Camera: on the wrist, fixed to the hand. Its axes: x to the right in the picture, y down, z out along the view.
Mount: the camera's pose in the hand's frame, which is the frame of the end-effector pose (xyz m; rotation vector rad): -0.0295 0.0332 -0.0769 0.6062 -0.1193 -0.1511
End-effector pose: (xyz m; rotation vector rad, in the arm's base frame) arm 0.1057 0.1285 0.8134 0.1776 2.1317 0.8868
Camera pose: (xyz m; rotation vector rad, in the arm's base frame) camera 0.0642 0.1003 0.8866 0.3590 2.2076 0.1194
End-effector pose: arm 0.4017 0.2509 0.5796 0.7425 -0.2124 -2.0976
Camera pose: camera 0.4820 0.2632 0.5437 1.0054 -0.9107 -2.2383
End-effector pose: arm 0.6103 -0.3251 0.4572 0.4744 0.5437 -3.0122
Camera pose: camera 0.6639 -0.3298 0.3866 -0.2442 0.3366 2.9389
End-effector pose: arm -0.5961 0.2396 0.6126 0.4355 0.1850 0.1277
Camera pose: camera -0.6434 0.2959 0.5628 1.0274 0.1359 -0.1088
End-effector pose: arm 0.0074 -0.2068 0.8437 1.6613 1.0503 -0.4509
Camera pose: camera 0.0027 -0.1504 0.9121 2.0518 1.0103 -1.0336
